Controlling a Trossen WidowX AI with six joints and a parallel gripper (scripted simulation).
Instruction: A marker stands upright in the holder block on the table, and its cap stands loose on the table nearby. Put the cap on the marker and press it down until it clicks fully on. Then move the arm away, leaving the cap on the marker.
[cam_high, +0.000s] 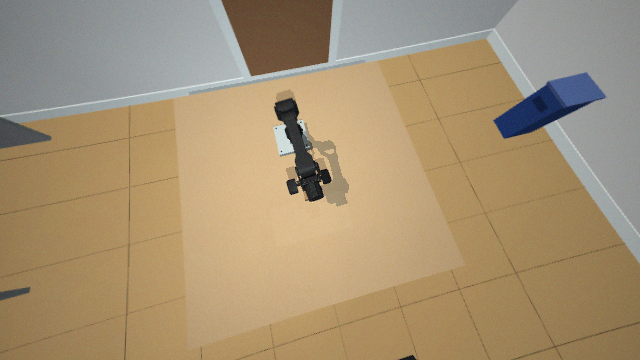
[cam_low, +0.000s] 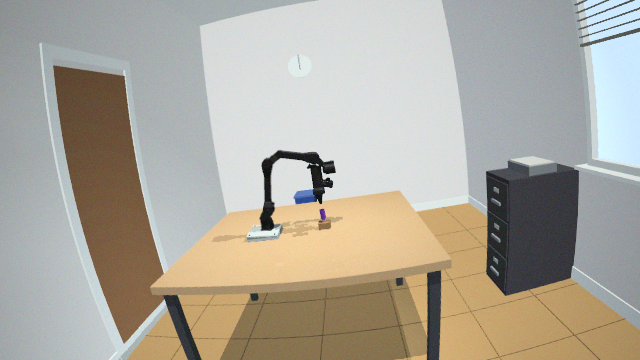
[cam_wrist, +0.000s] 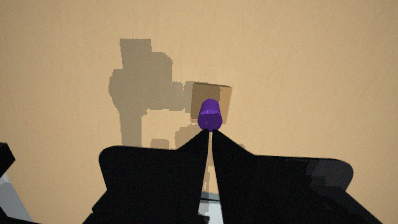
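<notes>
Now: gripper tip 60 mm above the purple cap. The rest, counted from my gripper tip: holder block: 120 mm below.
</notes>
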